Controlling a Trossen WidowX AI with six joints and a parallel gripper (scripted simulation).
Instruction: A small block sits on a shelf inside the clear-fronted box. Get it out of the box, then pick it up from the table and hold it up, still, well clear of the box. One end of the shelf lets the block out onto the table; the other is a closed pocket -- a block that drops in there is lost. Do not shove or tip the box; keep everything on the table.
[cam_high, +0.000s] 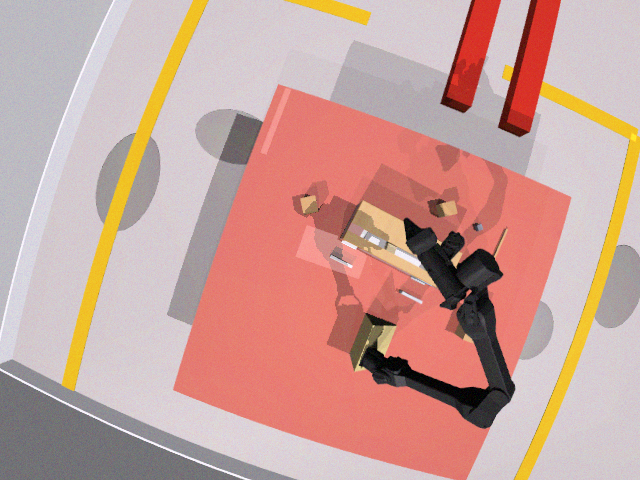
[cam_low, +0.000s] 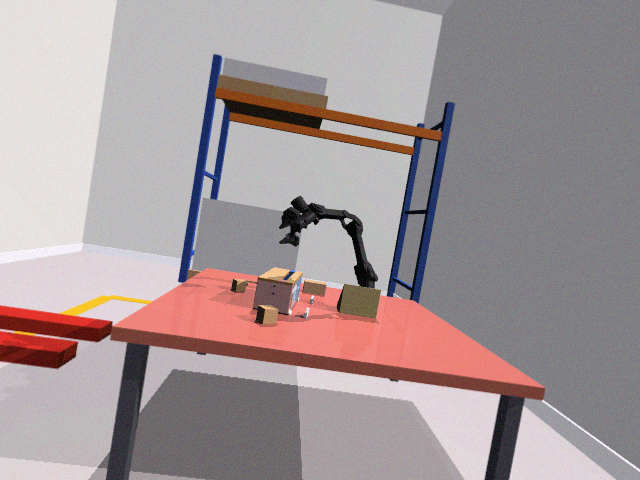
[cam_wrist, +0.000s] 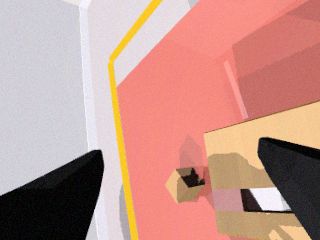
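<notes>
The clear-fronted box is 240 mm below my gripper tip, 70 mm to the right of it and 70 mm behind it. From my gripper tip the other things lie so: thin stick: 460 mm to the right, 300 mm below, 120 mm ahead; then grey cube: 350 mm to the right, 290 mm below, 170 mm ahead; then tan block: 210 mm below, 60 mm behind, 40 mm to the right.
</notes>
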